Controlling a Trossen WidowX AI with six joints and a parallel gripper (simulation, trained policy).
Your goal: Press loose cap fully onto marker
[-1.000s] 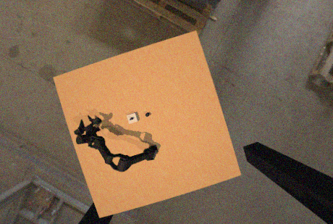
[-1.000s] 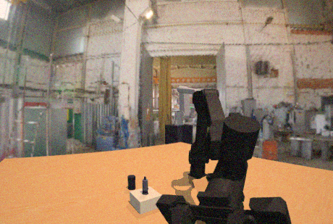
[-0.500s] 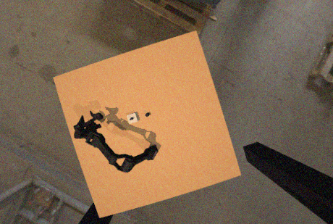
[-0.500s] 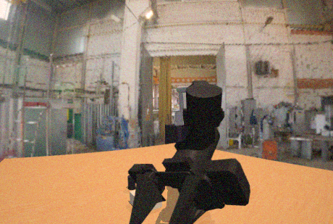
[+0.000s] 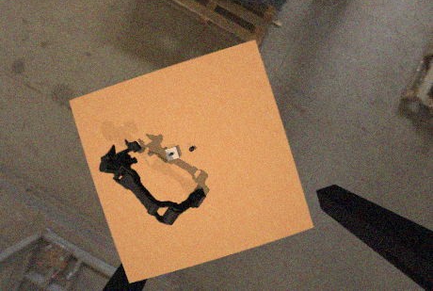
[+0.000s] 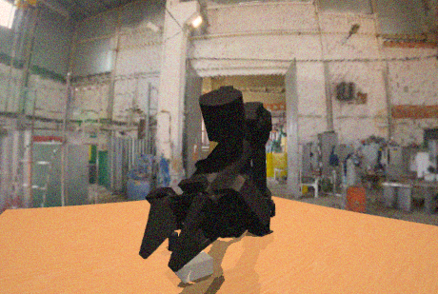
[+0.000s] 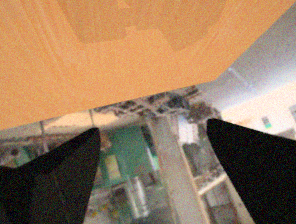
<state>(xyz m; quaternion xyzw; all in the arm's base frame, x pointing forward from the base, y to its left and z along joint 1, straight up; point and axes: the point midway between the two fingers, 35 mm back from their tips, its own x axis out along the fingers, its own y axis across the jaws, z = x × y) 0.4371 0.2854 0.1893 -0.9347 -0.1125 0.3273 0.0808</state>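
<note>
My gripper tip is now 340 mm to the left of the dark cap, 170 mm past it and 140 mm above it. Round my gripper tip: holder block: 220 mm to the right, 160 mm behind, 150 mm below.
</note>
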